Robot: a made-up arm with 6 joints.
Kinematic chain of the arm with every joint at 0, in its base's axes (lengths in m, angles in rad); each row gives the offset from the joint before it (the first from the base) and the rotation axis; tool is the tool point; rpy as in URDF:
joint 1: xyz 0 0.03 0.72 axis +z
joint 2: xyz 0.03 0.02 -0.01 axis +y
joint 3: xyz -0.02 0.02 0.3 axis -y
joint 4: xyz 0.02 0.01 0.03 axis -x
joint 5: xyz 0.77 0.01 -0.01 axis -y
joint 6: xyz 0.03 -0.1 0 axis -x
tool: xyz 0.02 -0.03 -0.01 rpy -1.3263 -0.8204 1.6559
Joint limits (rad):
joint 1: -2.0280..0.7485
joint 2: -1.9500..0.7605
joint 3: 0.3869..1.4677
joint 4: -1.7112..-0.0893
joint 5: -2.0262..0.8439
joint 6: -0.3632..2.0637
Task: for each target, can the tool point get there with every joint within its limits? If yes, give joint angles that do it. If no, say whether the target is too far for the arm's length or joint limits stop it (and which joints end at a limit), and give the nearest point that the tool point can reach.
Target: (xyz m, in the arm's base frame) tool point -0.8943 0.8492 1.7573
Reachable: no: too far | nearest point -0.6252 0.6027 1.4498 | short by 0.477 m
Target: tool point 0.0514 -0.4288 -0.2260
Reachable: no: joint limits stop it (at a limit: joint 2, joint 3) | nearest point 0.1009 -0.8707 0.5612 | short by 0.904 m
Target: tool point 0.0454 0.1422 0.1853
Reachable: no: joint limits stop it (at a limit: joint 1, joint 2, joint 3, joint 5) | nearest point 0.6162 0.6708 0.5781 | short by 0.871 m
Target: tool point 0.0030 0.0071 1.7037
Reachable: yes | joints 0.2220 -0.8355 0.5681 -0.5140 -1.2049 1.1639
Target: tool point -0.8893 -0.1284 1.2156
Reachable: yes | joints 0.1992 -1.6297 0.9143 -0.9837 -0.9809 0.8211
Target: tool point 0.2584 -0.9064 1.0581
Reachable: yes | joints -1.3977 0.5116 0.7240 -1.4368 -1.5436 0.7857
